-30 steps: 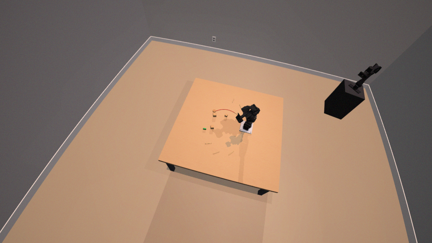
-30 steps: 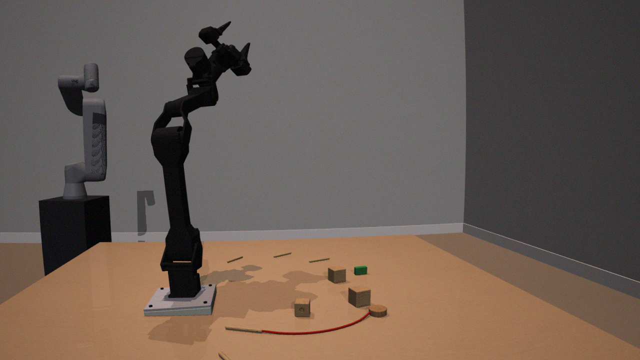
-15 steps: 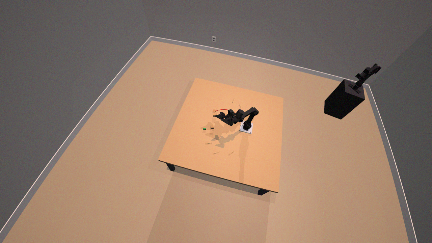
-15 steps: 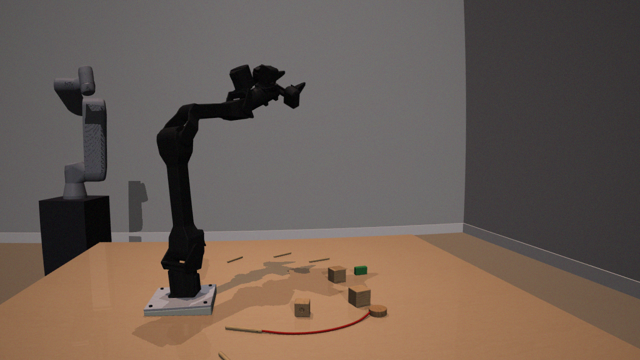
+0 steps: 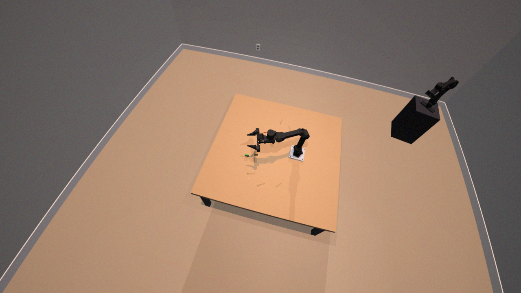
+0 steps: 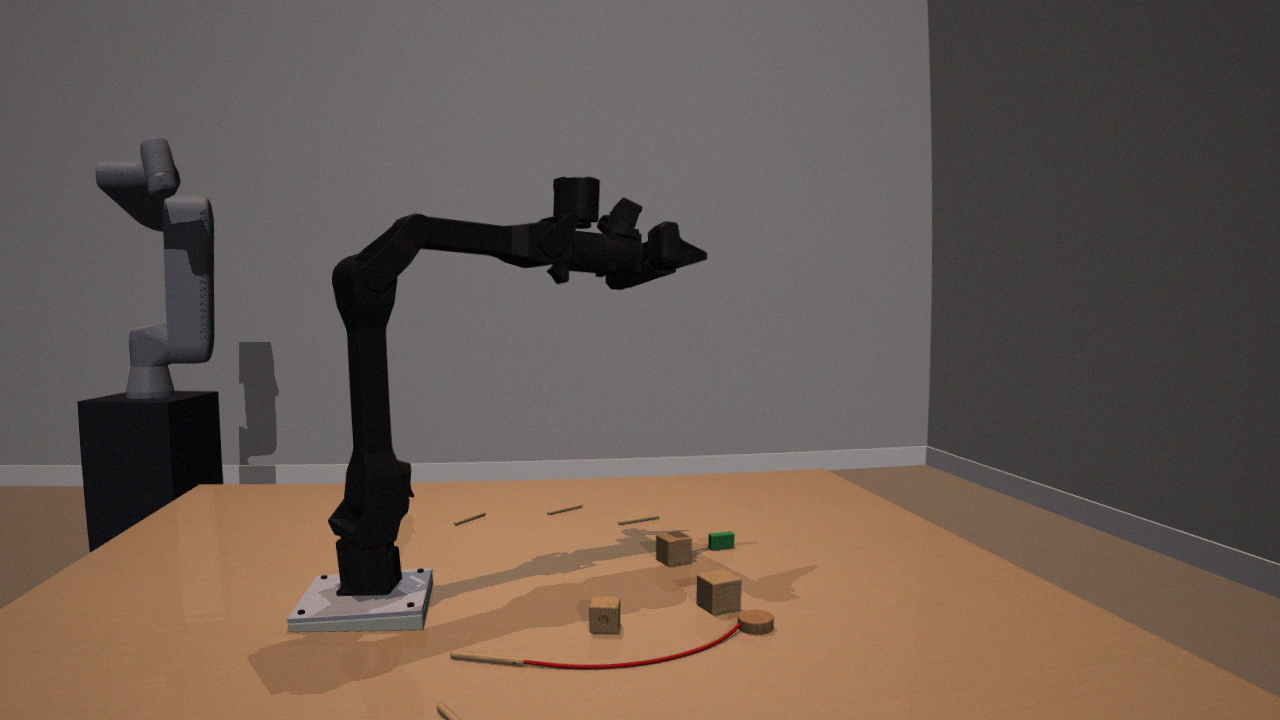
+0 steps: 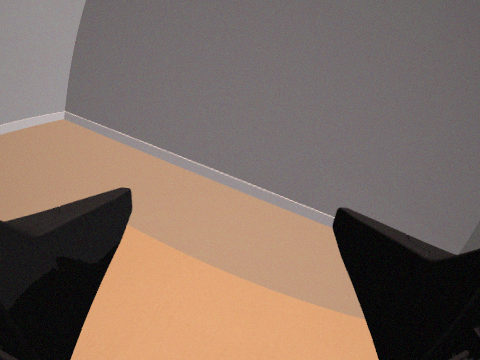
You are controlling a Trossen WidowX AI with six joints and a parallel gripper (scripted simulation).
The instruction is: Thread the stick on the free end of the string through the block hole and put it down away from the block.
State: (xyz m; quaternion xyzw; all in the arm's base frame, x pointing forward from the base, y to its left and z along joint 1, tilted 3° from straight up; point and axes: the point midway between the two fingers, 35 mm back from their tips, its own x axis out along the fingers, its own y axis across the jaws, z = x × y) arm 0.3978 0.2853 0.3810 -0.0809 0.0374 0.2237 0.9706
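Now: the thin wooden stick 22 cm behind my gripper tip, 46 cm to the right of it and 41 cm below it. Round my gripper tip: round wooden button 4 cm ahead, 38 cm to the right, 41 cm below; small green block 4 cm ahead, 8 cm to the right, 40 cm below.
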